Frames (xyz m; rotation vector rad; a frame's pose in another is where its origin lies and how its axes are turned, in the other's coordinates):
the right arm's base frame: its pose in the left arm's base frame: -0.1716 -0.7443 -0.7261 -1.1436 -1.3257 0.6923
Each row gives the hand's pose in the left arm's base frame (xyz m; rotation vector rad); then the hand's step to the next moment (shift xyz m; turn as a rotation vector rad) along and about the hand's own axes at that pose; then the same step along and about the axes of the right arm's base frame.
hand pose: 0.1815 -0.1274 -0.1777 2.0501 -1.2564 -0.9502
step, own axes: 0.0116 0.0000 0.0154 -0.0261 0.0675 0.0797
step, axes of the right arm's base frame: -0.0170 0.0056 0.0071 -0.0251 -0.0354 0.0985
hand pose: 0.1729 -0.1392 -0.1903 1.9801 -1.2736 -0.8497
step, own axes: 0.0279 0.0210 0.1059 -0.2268 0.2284 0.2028
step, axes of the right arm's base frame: -0.0799 0.0125 0.0768 0.0676 -0.1301 0.3510
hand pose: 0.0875 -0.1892 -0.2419 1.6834 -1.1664 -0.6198
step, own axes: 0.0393 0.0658 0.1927 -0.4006 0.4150 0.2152
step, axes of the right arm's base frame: -0.1457 -0.0627 0.1336 0.2188 -0.2498 0.5184
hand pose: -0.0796 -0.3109 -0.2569 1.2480 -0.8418 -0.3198
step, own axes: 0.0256 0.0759 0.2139 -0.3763 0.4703 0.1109
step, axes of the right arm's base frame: -0.1193 -0.1675 0.0994 0.3208 -0.2560 0.4546
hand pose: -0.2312 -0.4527 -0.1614 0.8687 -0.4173 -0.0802
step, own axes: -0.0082 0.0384 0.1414 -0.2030 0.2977 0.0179
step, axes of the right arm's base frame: -0.0398 -0.1377 0.0316 0.2322 -0.1240 0.2467
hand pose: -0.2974 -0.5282 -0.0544 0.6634 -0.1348 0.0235
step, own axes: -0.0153 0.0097 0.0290 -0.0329 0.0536 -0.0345
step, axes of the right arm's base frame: -0.0023 -0.0317 0.0126 0.0533 0.0137 0.0460
